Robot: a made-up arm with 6 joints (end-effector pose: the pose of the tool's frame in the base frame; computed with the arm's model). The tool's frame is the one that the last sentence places. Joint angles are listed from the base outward.
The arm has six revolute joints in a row. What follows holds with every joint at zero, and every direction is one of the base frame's.
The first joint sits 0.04 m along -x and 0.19 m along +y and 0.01 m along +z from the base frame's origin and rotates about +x.
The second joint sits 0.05 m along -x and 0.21 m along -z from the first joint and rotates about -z.
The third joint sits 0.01 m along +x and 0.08 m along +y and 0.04 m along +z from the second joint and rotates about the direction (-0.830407, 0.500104, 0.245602).
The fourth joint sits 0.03 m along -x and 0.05 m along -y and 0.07 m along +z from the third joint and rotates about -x.
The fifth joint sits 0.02 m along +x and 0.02 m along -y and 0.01 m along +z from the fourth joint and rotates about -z.
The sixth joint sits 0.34 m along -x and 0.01 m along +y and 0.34 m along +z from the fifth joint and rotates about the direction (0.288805, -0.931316, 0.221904).
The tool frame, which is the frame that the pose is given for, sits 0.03 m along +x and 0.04 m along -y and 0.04 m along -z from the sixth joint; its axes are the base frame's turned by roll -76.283, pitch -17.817 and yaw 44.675 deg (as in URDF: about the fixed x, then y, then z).
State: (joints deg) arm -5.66 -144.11 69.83 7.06 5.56 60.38
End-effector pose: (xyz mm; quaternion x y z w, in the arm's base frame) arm -289.8 -195.0 221.6 -0.3464 0.6319 -0.5865 0.3698
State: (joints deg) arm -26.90 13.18 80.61 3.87 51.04 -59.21
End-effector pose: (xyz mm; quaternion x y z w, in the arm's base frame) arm -153.3 661.0 -293.0 -0.8185 0.5557 -0.0725 0.1261
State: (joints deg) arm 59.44 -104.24 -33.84 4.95 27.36 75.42
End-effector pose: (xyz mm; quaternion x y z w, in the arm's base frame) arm -19.3 -130.5 -217.4 0.5081 -0.6872 -0.3346 0.3970
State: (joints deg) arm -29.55 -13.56 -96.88 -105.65 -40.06 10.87
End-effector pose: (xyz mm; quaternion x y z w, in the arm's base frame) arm -74.5 268.7 -604.3 0.5997 -0.6662 -0.4077 0.1741
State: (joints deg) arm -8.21 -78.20 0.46 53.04 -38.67 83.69
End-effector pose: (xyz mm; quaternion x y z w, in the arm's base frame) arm -335.9 65.2 313.8 0.3326 -0.7070 0.6222 0.0502
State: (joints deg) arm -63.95 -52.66 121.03 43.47 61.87 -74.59
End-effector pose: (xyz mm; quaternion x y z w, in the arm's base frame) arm -519.3 -125.6 73.6 0.7090 0.2234 -0.0162 0.6688
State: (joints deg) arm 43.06 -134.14 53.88 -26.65 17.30 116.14
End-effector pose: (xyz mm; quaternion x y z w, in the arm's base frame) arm -262.0 -215.9 118.4 -0.6725 0.7329 -0.0459 0.0922
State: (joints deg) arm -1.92 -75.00 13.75 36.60 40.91 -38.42
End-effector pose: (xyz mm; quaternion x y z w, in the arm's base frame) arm -527.4 20.5 38.7 -0.7505 -0.3534 0.3777 0.4115
